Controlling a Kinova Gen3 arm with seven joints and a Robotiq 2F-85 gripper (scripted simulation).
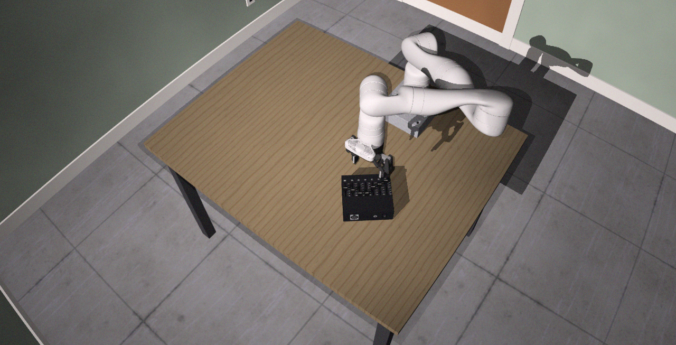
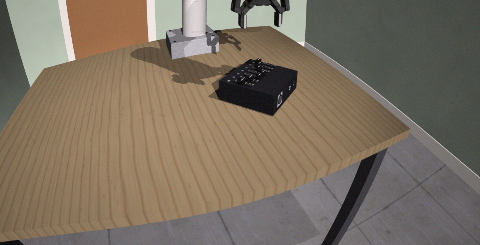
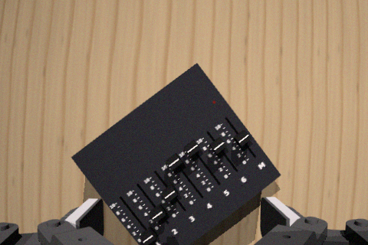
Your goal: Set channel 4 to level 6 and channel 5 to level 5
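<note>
Now: the channel 4 fader cap 1 cm ahead of my hand and 13 cm below it. Round my hand: channel 5 fader cap 2 cm ahead, 1 cm to the right, 13 cm below.
</note>
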